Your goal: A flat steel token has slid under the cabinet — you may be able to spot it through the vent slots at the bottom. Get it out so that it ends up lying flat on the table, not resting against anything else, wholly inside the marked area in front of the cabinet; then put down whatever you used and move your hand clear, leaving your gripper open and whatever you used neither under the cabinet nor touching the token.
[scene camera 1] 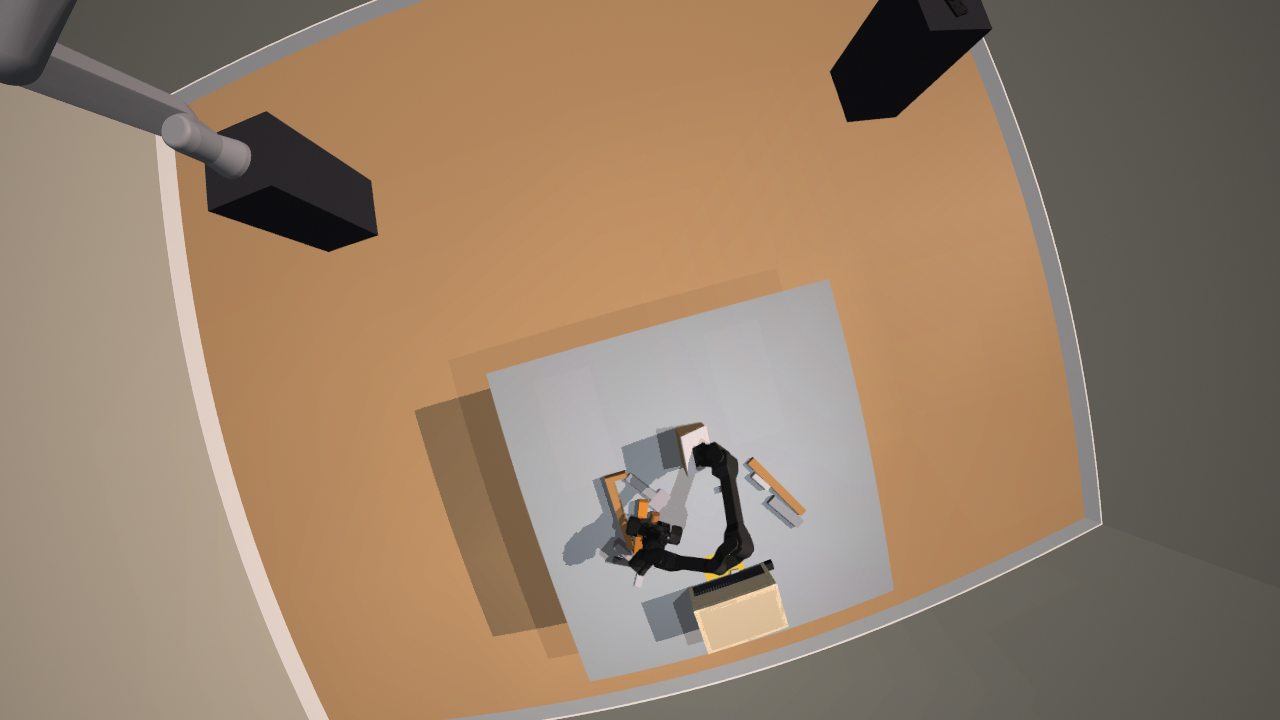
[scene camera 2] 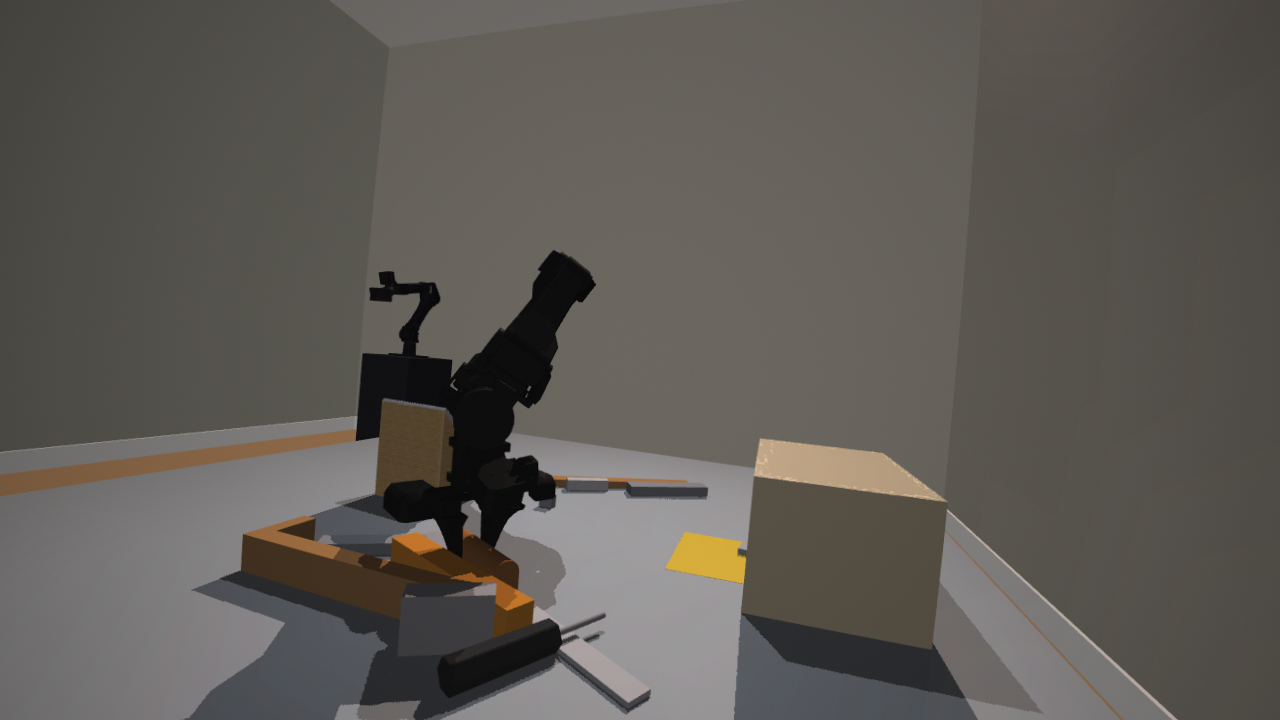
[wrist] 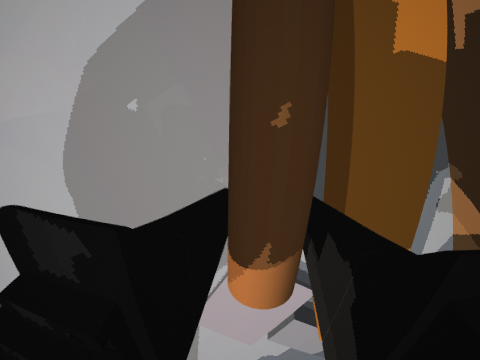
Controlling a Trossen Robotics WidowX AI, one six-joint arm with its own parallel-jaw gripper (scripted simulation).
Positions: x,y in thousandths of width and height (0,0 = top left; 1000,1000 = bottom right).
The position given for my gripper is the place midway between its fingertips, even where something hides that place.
Note:
In view: my gripper (scene camera 2: 368,784), a brown-handled blade (wrist: 584,179), a grey block (scene camera 2: 341,859), an orange l-shaped bar (scene camera 2: 224,767), a grey bar (scene camera 2: 495,678) and a tan cabinet (scene camera 2: 661,751).
The orange l-shaped bar also shows in scene camera 1 (scene camera 1: 477,667). My gripper is seen too in scene camera 1 (scene camera 1: 511,723) and in the wrist view (wrist: 557,560). The wrist view misses the grey block: it is out of frame.

